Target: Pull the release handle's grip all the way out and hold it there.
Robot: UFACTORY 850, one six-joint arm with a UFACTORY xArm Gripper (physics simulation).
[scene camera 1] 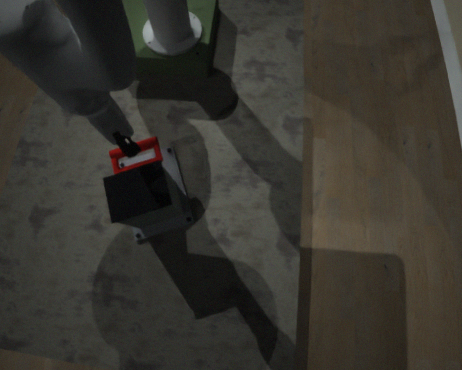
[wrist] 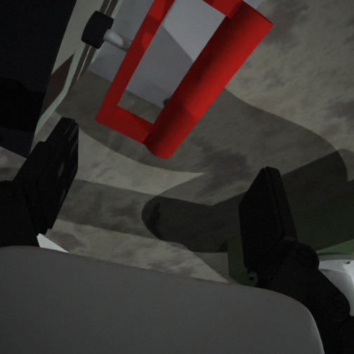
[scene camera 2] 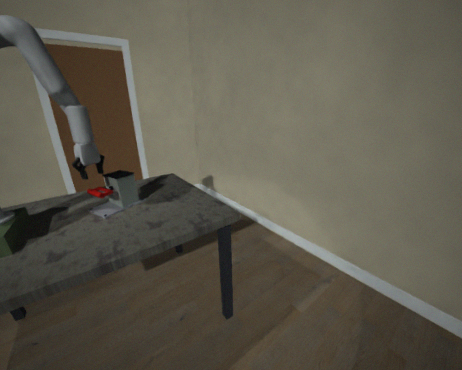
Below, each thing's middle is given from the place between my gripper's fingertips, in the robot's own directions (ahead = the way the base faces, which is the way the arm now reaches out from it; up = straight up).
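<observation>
Looking at the base plate [scene camera 1: 169, 162], I find my gripper 19 cm above it. My gripper is also 3 cm to the right of the plate and 8 cm short of it.
</observation>
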